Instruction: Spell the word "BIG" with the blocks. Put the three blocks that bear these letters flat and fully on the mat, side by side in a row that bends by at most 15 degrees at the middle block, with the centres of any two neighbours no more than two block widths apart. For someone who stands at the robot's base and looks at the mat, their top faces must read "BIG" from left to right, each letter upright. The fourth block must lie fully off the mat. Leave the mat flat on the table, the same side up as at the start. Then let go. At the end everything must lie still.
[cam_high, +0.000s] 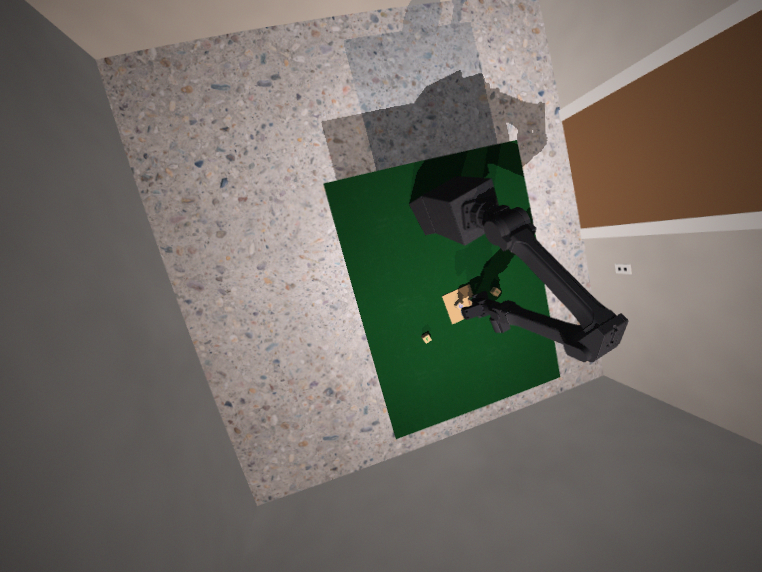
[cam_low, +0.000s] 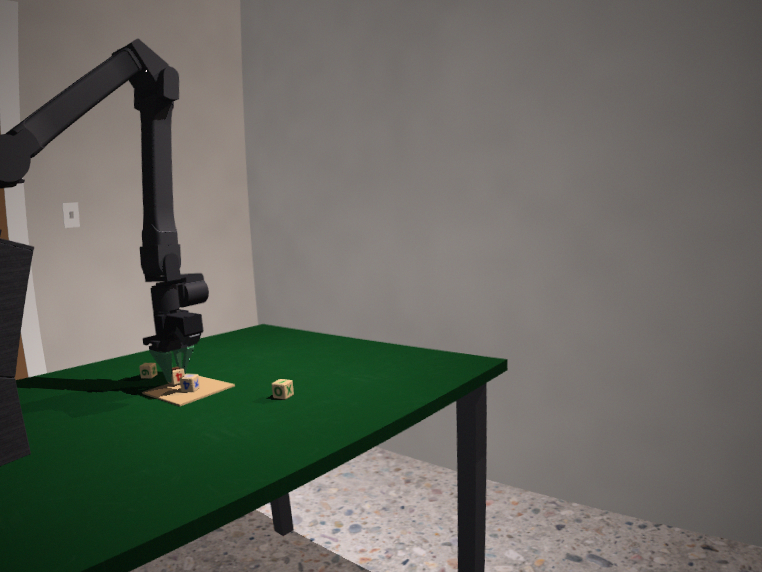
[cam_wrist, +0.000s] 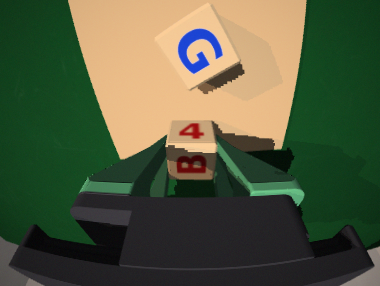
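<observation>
The B block lies right at my hand. Also, from my hand: I block: 10 mm behind, 120 mm to the left, 10 mm below; then tan mat: 50 mm to the right, 20 mm below.
</observation>
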